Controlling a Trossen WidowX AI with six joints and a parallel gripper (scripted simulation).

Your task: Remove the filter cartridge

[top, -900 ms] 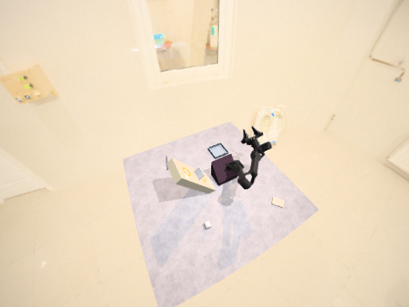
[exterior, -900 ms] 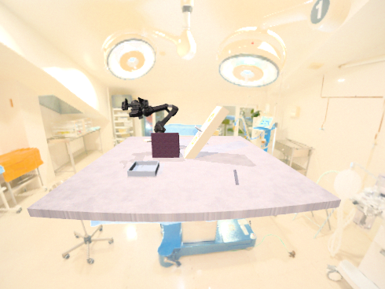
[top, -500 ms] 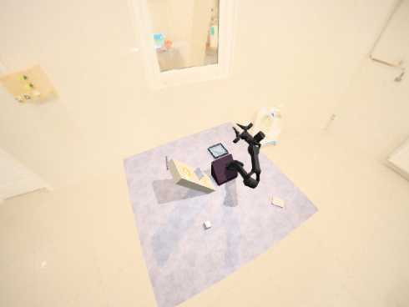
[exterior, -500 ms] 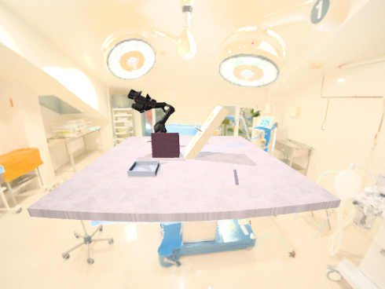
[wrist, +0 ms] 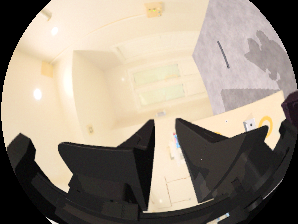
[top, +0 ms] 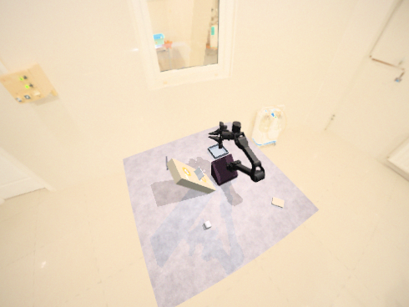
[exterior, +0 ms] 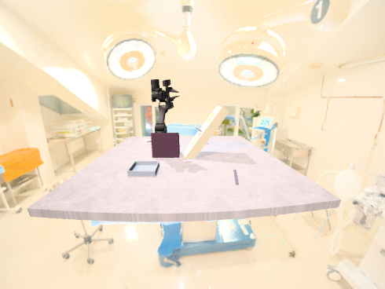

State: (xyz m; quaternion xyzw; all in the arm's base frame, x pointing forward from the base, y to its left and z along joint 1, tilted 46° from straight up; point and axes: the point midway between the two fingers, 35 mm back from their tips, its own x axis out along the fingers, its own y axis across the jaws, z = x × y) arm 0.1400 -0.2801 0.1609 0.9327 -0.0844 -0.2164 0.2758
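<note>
Now: the round filter cartridge 230 mm ahead of my gripper tip, 160 mm below it and 120 mm to the left of it. The rest, counted from my gripper tip: flat tan piece (510 mm to the left, 420 mm below, 370 mm behind); tray (420 mm below, 190 mm to the right, 190 mm behind).
</note>
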